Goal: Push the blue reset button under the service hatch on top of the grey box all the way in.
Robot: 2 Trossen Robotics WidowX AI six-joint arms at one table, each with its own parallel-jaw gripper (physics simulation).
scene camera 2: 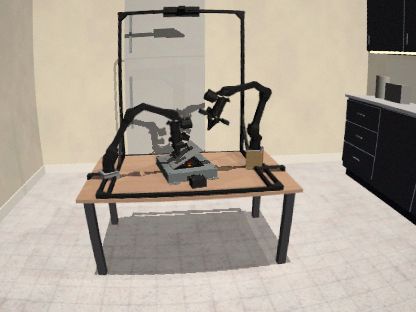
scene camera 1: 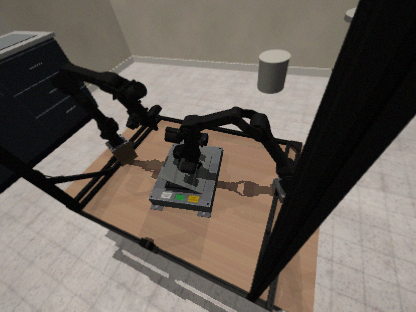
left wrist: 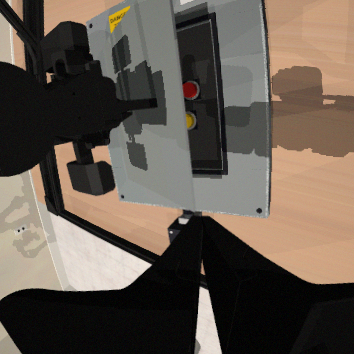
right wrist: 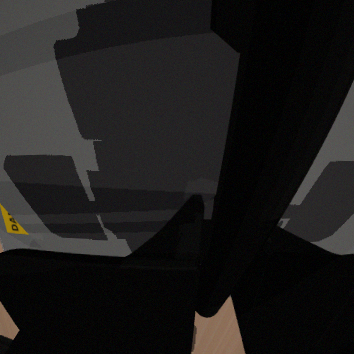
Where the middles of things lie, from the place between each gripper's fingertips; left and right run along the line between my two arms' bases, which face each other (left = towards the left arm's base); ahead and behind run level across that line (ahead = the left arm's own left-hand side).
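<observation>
From my right hand, the service hatch (scene camera 1: 171, 172) is 3 cm to the left and 1 cm above.
Measured from my left hand, the service hatch is 50 mm behind, 150 mm to the right and 150 mm below. Going by its middle, the hatch is nearer to my right hand than to my left hand.
</observation>
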